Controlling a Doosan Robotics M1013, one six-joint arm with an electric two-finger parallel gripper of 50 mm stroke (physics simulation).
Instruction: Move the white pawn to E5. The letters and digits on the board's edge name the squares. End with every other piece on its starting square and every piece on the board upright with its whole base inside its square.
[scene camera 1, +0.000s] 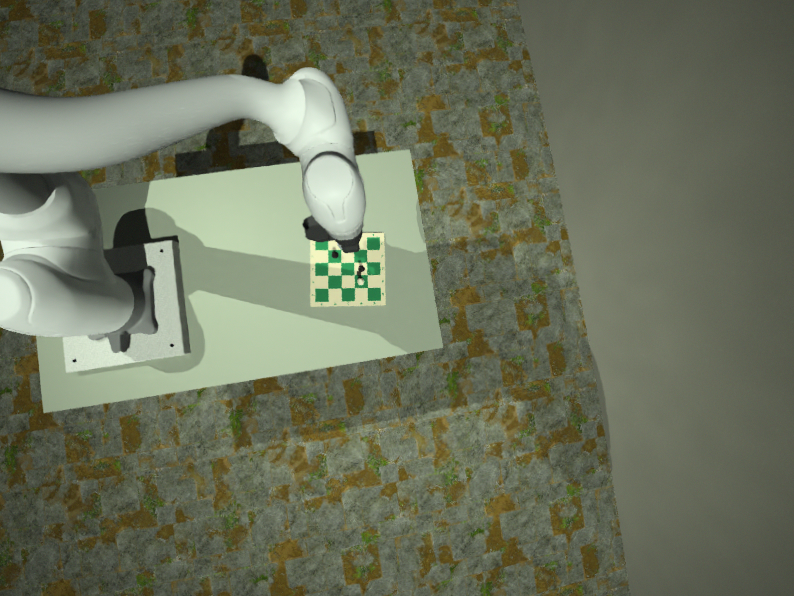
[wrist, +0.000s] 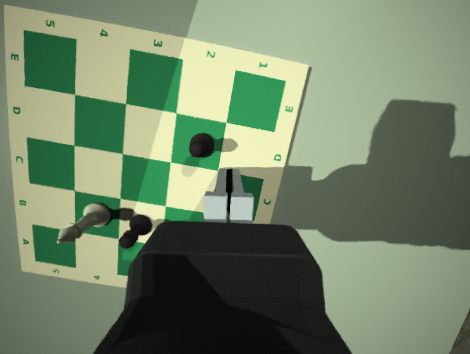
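Seen in the pictures: gripper, fingertip midpoint: (scene camera 1: 343, 246) (wrist: 228, 181); arm's base at its link origin: (scene camera 1: 123, 304).
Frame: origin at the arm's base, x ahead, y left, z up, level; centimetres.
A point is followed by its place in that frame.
The white pawn does not show in either view; the gripper may hide it. My gripper (wrist: 228, 181) {y 10.6, x 61.7, z -2.0 cm} is shut with nothing between its fingers, over the C1 area of the green and cream board (scene camera 1: 341, 304) {y -6.4, x 59.5, z -2.3 cm} (wrist: 130, 40) {y 2.8, x 52.2, z -2.3 cm} in the wrist view. In scene camera 1 the arm hides the fingertips. The E5 square (wrist: 50, 62) {y -3.0, x 54.1, z -2.3 cm} is bare green at the upper left of the wrist view. A black pawn (scene camera 1: 334, 254) {y 7.9, x 59.2, z 0.6 cm} (wrist: 201, 145) {y 8.6, x 58.7, z 0.6 cm} stands upright on D2. A taller white piece (scene camera 1: 360, 280) {y -0.4, x 65.8, z 1.4 cm} (wrist: 95, 215) {y 0.2, x 65.3, z -1.4 cm} stands on B4. Another black piece (scene camera 1: 361, 268) {y 3.1, x 66.4, z 0.6 cm} (wrist: 140, 225) {y 3.8, x 65.9, z -1.4 cm} stands on B3.
The board lies on a pale green table (scene camera 1: 243, 346) {y -15.3, x 30.4, z -2.9 cm} (wrist: 380, 45) {y 21.2, x 50.2, z -2.9 cm}. The arm (scene camera 1: 333, 186) {y 9.0, x 64.8, z 39.5 cm} reaches over the board's upper edge in scene camera 1. Its base plate (scene camera 1: 168, 301) {y -0.5, x 12.3, z 0.0 cm} is at the table's left. The arm's shadow crosses the table and board.
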